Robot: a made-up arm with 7 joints. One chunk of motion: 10 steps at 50 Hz.
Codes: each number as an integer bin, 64 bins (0 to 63) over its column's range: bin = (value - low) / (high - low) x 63, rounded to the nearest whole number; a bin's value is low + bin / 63 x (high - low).
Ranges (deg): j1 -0.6..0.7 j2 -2.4..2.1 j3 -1..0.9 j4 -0.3..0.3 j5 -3.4..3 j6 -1.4..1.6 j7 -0.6..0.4
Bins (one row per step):
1: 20 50 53 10 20 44 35
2: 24 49 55 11 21 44 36
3: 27 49 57 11 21 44 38
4: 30 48 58 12 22 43 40
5: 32 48 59 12 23 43 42
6: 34 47 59 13 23 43 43
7: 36 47 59 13 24 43 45
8: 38 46 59 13 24 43 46
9: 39 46 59 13 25 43 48
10: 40 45 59 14 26 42 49
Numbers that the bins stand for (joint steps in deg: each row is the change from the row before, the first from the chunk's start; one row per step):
1: -0.187 1.171 0.598 -0.205 -1.368 0.695 -0.044
2: -0.105 1.100 0.659 -0.195 -1.267 0.695 -0.029
3: -0.043 1.100 0.719 -0.195 -1.267 0.695 0.003
4: 0.019 1.029 0.749 -0.186 -1.165 0.648 0.035
5: 0.060 1.029 0.779 -0.186 -1.063 0.648 0.067
6: 0.102 0.957 0.779 -0.176 -1.063 0.648 0.083
7: 0.143 0.957 0.779 -0.176 -0.962 0.648 0.114
8: 0.184 0.886 0.779 -0.176 -0.962 0.648 0.130
9: 0.205 0.886 0.779 -0.176 -0.860 0.648 0.162
10: 0.225 0.814 0.779 -0.167 -0.759 0.600 0.178

